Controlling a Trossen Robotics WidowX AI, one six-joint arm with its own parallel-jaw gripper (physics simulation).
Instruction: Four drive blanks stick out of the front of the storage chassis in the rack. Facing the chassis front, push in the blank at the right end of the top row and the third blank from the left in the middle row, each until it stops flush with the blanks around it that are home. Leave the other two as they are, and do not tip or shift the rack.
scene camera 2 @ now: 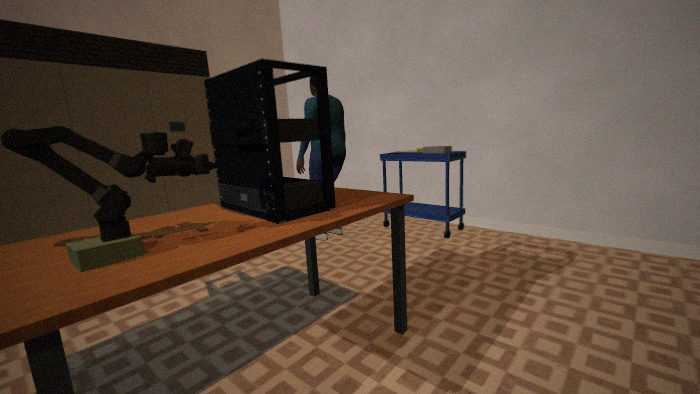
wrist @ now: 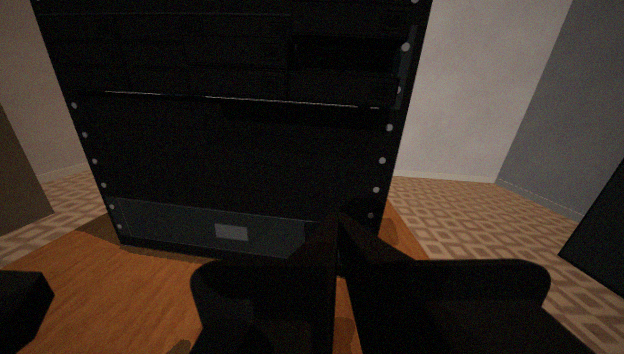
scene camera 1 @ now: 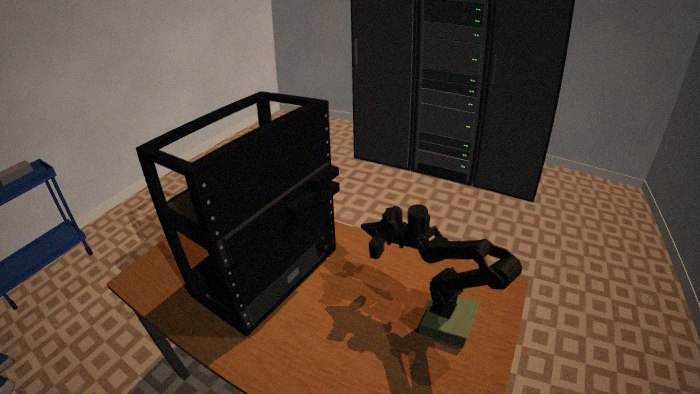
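Seen in the pictures: gripper, between the fingertips: (scene camera 2: 217, 165) (wrist: 335, 219) (scene camera 1: 361, 225); arm's base, origin of its link: (scene camera 2: 115, 238) (scene camera 1: 444, 308).
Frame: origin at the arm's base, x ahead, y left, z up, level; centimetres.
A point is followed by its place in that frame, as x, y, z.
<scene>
The black rack (scene camera 1: 199, 200) {47.3, 39.8, 46.1} (scene camera 2: 273, 150) {49.5, -10.5, 22.2} (wrist: 392, 145) {48.4, -9.6, 20.2} stands upright on the table. The storage chassis (wrist: 200, 65) {42.9, 12.9, 27.8} is across its middle, its front very dark. In scene camera 1, an upper blank (scene camera 1: 330, 172) {43.4, -3.3, 33.4} and a lower blank (scene camera 1: 331, 188) {43.4, -3.4, 27.6} stick out at the right end. In the wrist view, a dark block (wrist: 347, 54) {46.5, -2.2, 30.0} shows at the chassis's upper right. Other blanks and their rows cannot be told apart. My gripper (scene camera 1: 364, 227) {32.0, -2.3, 18.5} (scene camera 2: 215, 165) {32.0, -2.3, 18.5} (wrist: 336, 219) {32.0, -2.3, 18.5} is shut and empty, in front of the rack and below the protruding right-end blanks; its exact gap is unclear.
The arm stands on a green block (scene camera 1: 448, 325) {-3.9, 5.5, -0.3} (scene camera 2: 106, 253) {-3.3, -6.9, -2.2} on the wooden table (scene camera 1: 280, 355) {34.5, 38.4, -5.5} (scene camera 2: 200, 260) {15.0, -25.2, -5.4} (wrist: 125, 295) {38.5, 28.6, -5.4}. A panel with a pale label (wrist: 231, 232) {47.6, 14.6, 2.4} is low in the rack. Behind are a tall cabinet (scene camera 1: 382, 90), a blue cart (scene camera 2: 422, 157) and a person (scene camera 2: 327, 125).
</scene>
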